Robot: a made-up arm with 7 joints. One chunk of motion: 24 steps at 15 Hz.
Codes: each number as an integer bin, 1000 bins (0 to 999) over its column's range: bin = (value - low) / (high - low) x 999, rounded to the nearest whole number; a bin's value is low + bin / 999 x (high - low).
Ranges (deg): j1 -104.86..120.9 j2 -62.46..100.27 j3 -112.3..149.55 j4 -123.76..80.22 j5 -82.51..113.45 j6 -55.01..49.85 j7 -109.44..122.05
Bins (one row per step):
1: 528 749 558 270 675 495 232
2: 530 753 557 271 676 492 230
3: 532 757 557 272 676 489 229
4: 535 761 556 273 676 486 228
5: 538 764 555 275 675 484 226
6: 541 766 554 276 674 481 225
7: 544 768 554 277 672 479 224
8: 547 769 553 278 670 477 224
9: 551 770 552 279 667 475 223
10: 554 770 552 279 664 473 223
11: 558 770 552 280 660 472 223
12: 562 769 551 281 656 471 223
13: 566 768 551 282 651 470 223
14: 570 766 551 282 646 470 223
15: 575 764 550 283 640 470 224
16: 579 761 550 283 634 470 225
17: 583 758 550 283 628 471 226
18: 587 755 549 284 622 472 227
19: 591 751 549 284 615 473 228
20: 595 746 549 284 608 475 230
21: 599 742 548 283 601 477 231
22: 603 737 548 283 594 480 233
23: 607 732 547 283 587 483 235
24: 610 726 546 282 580 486 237
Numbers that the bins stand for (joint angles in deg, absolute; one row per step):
1: 14.46 59.55 33.96 -68.63 49.90 -3.05 -55.68
2: 14.91 60.20 33.70 -68.43 50.09 -3.37 -56.14
3: 15.36 60.85 33.70 -68.22 50.09 -3.68 -56.38
4: 16.04 61.50 33.43 -68.02 50.09 -4.00 -56.61
5: 16.72 61.99 33.17 -67.61 49.90 -4.21 -57.07
6: 17.40 62.32 32.91 -67.41 49.70 -4.52 -57.30
7: 18.08 62.64 32.91 -67.20 49.31 -4.73 -57.53
8: 18.75 62.80 32.65 -67.00 48.91 -4.94 -57.53
9: 19.66 62.97 32.39 -66.79 48.33 -5.15 -57.77
10: 20.34 62.97 32.39 -66.79 47.74 -5.36 -57.77
11: 21.24 62.97 32.39 -66.59 46.95 -5.47 -57.77
12: 22.14 62.80 32.12 -66.38 46.17 -5.57 -57.77
13: 23.05 62.64 32.12 -66.18 45.19 -5.68 -57.77
14: 23.95 62.32 32.12 -66.18 44.21 -5.68 -57.77
15: 25.08 61.99 31.86 -65.98 43.03 -5.68 -57.53
16: 25.99 61.50 31.86 -65.98 41.85 -5.68 -57.30
17: 26.89 61.01 31.86 -65.98 40.68 -5.57 -57.07
18: 27.79 60.52 31.60 -65.77 39.50 -5.47 -56.84
19: 28.70 59.87 31.60 -65.77 38.13 -5.36 -56.61
20: 29.60 59.06 31.60 -65.77 36.75 -5.15 -56.14
21: 30.51 58.41 31.34 -65.98 35.38 -4.94 -55.91
22: 31.41 57.59 31.34 -65.98 34.01 -4.63 -55.45
23: 32.31 56.78 31.08 -65.98 32.63 -4.31 -54.99
24: 32.99 55.80 30.81 -66.18 31.26 -4.00 -54.52

